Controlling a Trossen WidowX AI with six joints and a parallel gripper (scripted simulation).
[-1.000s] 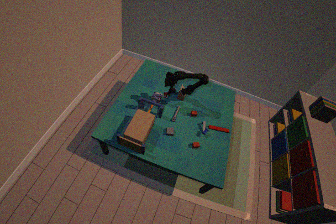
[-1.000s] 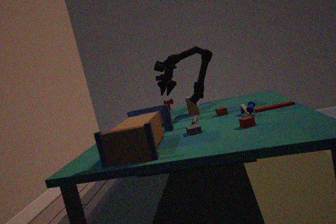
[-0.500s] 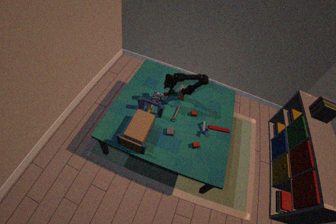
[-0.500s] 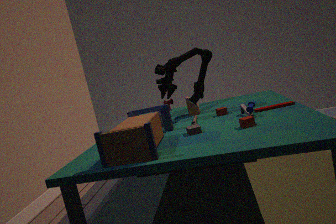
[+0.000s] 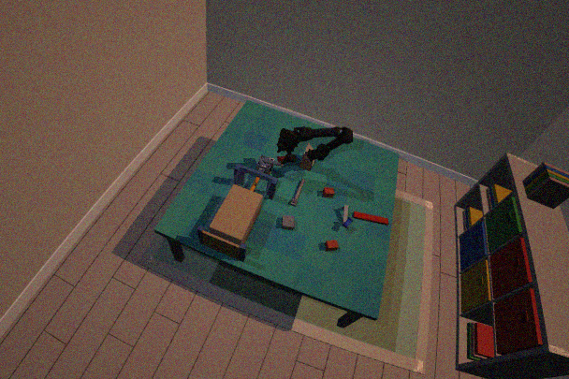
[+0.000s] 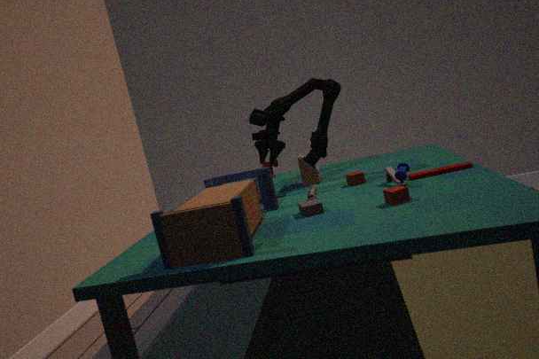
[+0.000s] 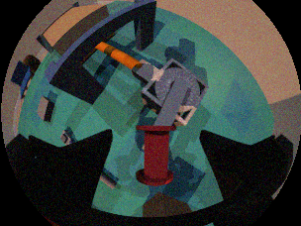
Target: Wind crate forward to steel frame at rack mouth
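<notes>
My gripper tip is now 1 cm past the red knob, 2 cm to the right of it and 2 cm above it. Round my gripper tip: winch: 1 cm behind, 9 cm to the right, 12 cm below; red-knobbed handle: 2 cm to the right, 5 cm below; steel frame: 16 cm ahead, 10 cm to the right, 5 cm below.
</notes>
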